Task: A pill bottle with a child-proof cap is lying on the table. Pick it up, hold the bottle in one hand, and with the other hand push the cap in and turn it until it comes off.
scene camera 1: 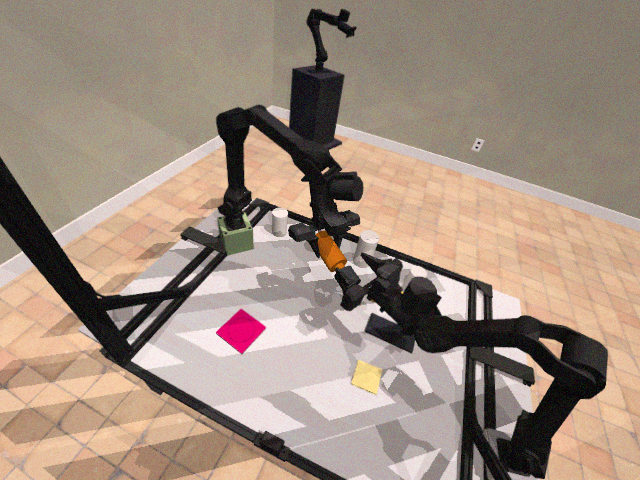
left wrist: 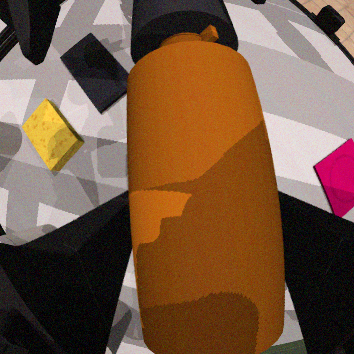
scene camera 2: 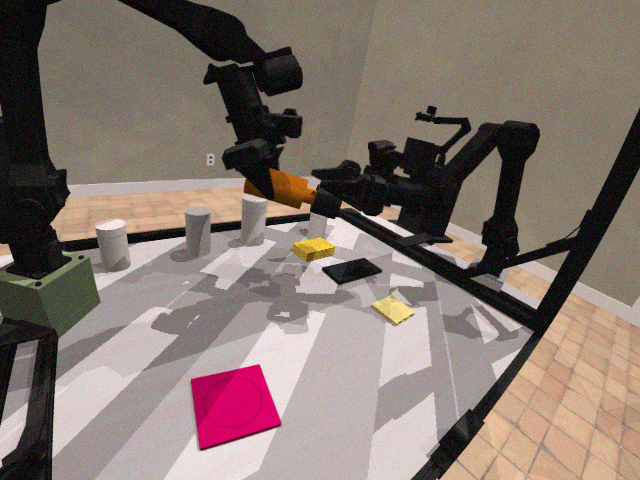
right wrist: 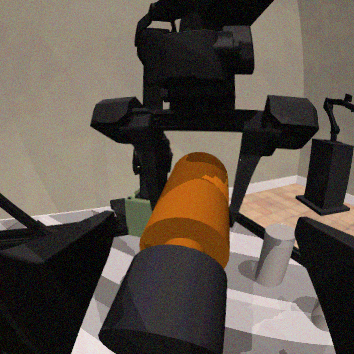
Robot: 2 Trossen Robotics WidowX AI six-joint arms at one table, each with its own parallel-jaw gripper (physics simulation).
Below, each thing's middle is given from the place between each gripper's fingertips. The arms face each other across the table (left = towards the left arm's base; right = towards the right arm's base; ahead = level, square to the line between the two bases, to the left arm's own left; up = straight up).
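Scene:
The dark cap point(right wrist: 169, 291) sits 2 cm behind my right hand, 2 cm to the right of it and 4 cm below it. Counted from that same right hand, the dark pad point(scene camera 1: 384, 329) is 8 cm ahead, 17 cm to the right and 25 cm below, while the orange pill bottle point(scene camera 2: 289, 190) is 5 cm to the left and 2 cm below. By its middle, the dark cap is nearer to my right hand than to my left hand.
From my left hand, I find the dark cap 9 cm to the right and 3 cm behind. The dark pad is 24 cm to the right of my left hand, 7 cm ahead of it and 21 cm below it, and the orange pill bottle is 2 cm to the right of that hand and 1 cm above it. Going by their middles, of the things named here the orange pill bottle is the nearest to my left hand.

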